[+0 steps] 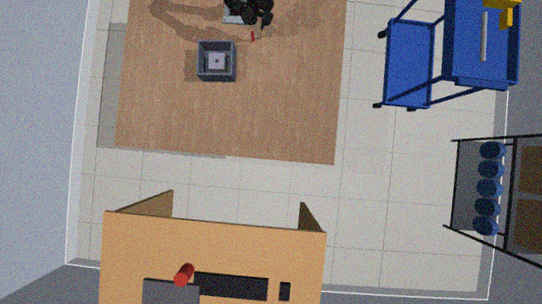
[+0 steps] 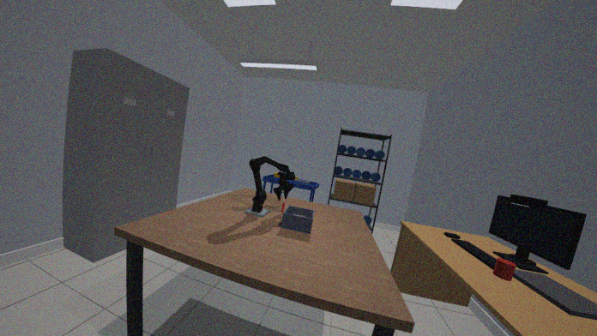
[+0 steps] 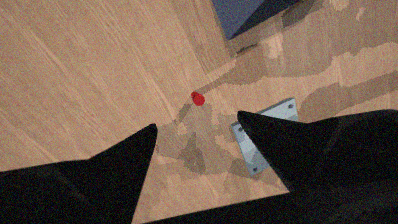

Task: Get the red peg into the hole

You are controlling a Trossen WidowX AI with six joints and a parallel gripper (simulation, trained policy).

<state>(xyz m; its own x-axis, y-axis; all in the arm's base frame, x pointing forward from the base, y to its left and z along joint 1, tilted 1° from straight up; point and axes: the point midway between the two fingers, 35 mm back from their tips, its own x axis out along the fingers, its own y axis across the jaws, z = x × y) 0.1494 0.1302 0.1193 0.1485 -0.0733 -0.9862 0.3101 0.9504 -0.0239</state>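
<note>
Right now my gripper tip is 2 cm short of the red peg, 1 cm to the left of it and 6 cm above it. From my gripper tip the other things lie so: plate (18 cm ahead, 20 cm to the right, 5 cm below); grey box (18 cm ahead, 20 cm to the right, 7 cm below).
</note>
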